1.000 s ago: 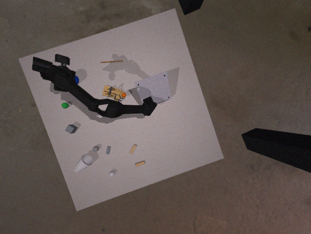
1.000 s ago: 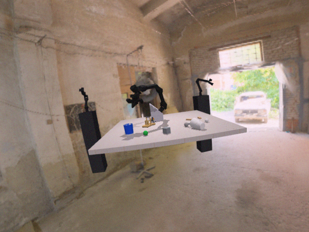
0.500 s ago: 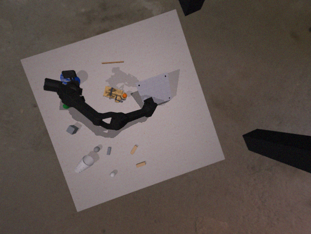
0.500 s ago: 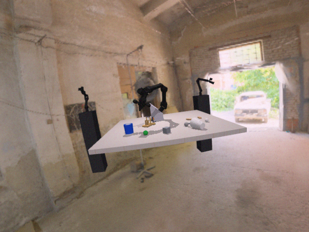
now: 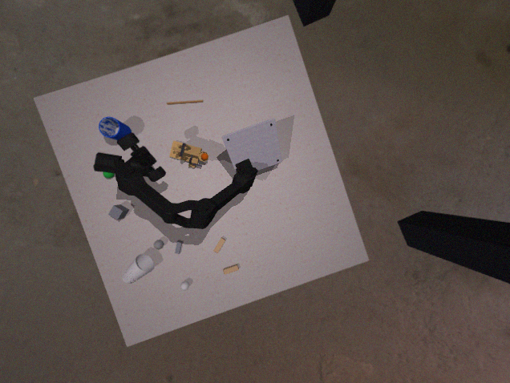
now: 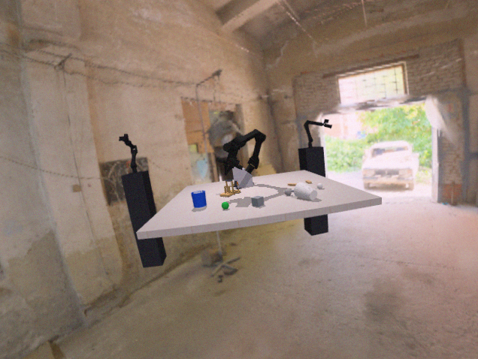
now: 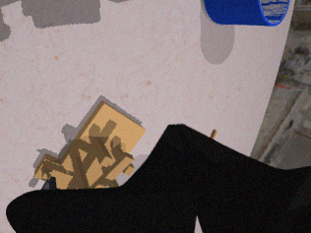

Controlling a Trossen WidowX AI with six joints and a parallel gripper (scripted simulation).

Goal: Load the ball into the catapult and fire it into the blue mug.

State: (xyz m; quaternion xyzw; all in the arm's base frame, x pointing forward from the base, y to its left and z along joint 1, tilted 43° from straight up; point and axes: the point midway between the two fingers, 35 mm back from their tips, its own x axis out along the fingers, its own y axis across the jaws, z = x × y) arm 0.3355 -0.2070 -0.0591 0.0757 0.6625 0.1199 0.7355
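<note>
Right now the orange ball is 190 mm behind my gripper tip, 100 mm below it and 80 mm to the left of it. From my gripper tip the other things lie so: wooden catapult (130 mm behind, 110 mm below, 50 mm to the left); blue mug (190 mm to the right, 130 mm below, 130 mm ahead); green ball (270 mm ahead, 140 mm below, 40 mm to the right).
</note>
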